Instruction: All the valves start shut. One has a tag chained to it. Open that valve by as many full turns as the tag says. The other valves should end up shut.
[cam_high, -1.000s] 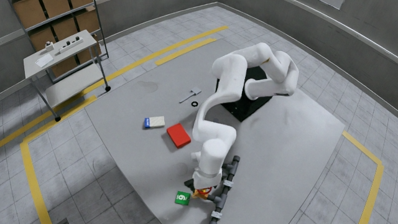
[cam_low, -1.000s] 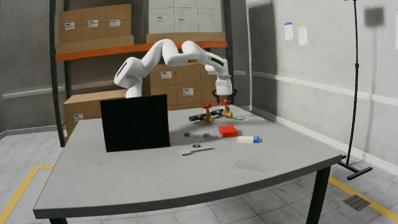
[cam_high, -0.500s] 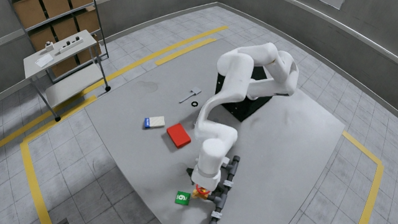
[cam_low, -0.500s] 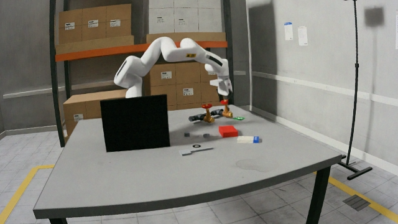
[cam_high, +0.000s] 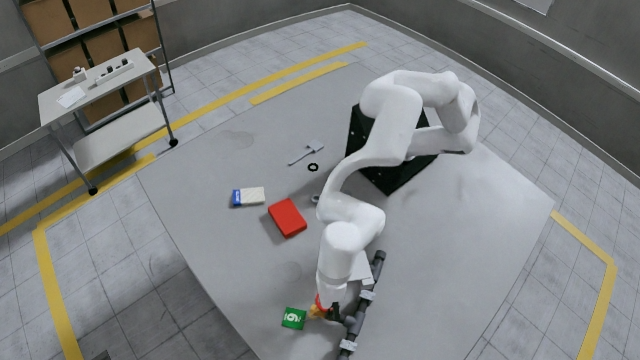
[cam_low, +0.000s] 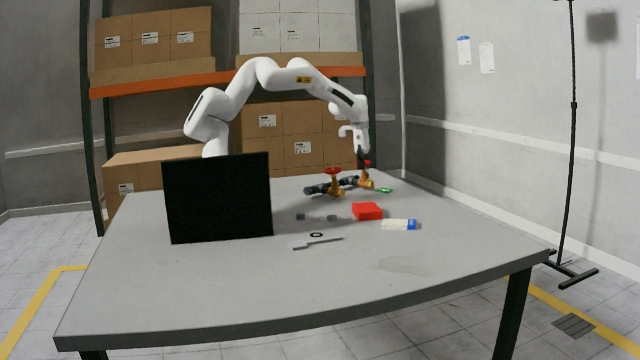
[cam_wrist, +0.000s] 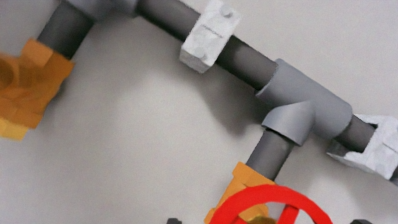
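My hand is 110 mm above the green tag, 70 mm short of it and 30 mm to the left of it. Round my hand: grey nut 320 mm to the right, 230 mm behind, 110 mm below; white-and-blue box 470 mm to the right, 110 mm below, 50 mm behind; red block 320 mm to the right, 110 mm behind, 100 mm below.
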